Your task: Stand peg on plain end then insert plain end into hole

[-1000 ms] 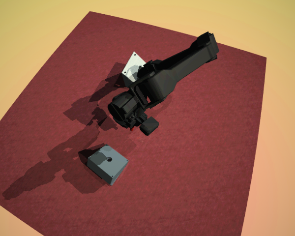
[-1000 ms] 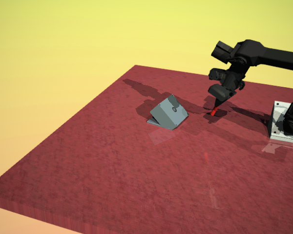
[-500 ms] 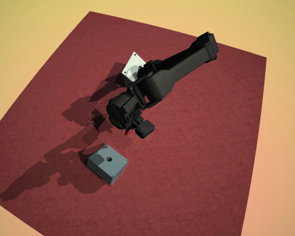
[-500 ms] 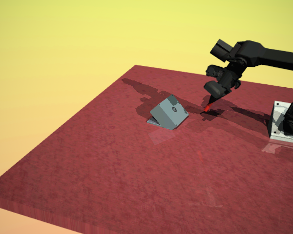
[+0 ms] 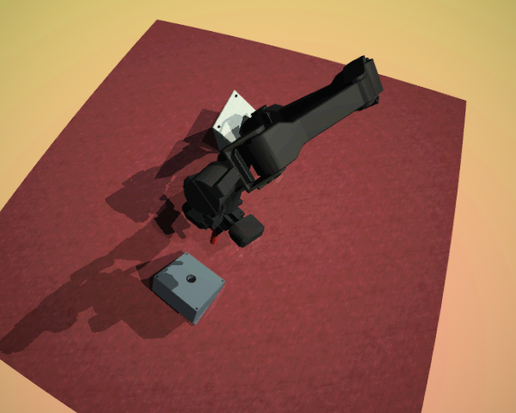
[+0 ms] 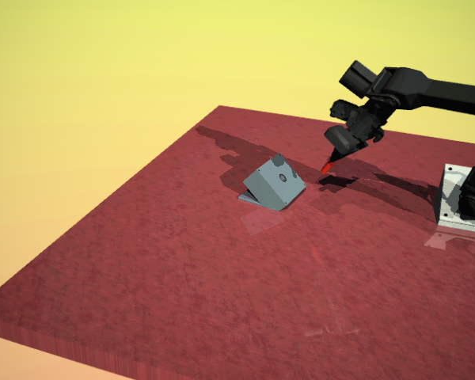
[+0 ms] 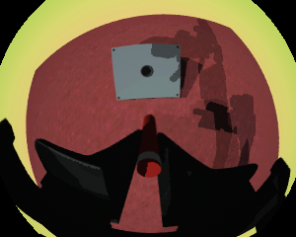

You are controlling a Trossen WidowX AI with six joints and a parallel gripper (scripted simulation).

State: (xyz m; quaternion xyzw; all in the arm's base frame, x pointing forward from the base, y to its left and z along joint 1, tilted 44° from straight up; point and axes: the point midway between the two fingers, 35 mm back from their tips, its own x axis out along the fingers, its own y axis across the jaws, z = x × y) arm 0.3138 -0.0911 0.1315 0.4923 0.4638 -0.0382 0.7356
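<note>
Right now the grey sloped panel is 13 cm ahead of my gripper tip, 10 cm below it and 5 cm to the right of it. Round my gripper tip: red peg: 1 cm behind, 1 cm above.
</note>
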